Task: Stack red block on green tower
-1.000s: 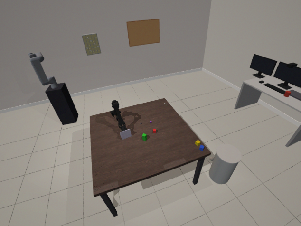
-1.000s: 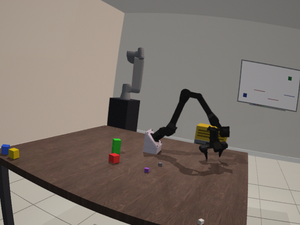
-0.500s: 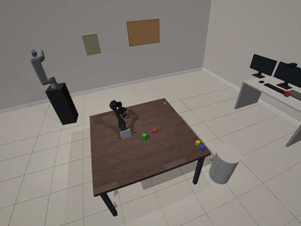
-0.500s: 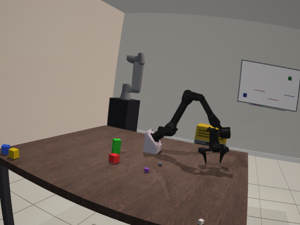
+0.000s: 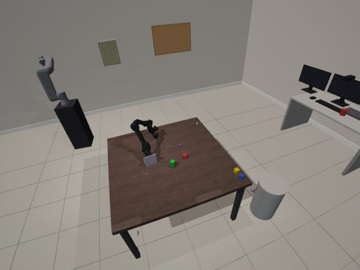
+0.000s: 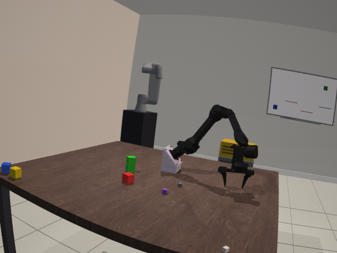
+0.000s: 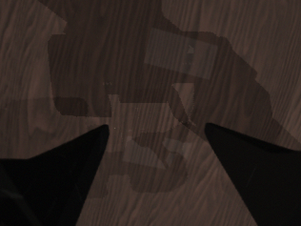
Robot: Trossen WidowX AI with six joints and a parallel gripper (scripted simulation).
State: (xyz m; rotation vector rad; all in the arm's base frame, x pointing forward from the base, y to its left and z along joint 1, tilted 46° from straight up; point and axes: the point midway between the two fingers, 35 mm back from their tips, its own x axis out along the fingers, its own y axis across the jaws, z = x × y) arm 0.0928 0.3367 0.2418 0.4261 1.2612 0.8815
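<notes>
My gripper tip is now 27 cm short of the purple cube, 25 cm to the left of it and 1 cm above it. Also, from my gripper tip: red block 45 cm to the right, 27 cm ahead; yellow block 80 cm to the right, 72 cm ahead; grey cube 24 cm to the right, 13 cm ahead, 1 cm below.
</notes>
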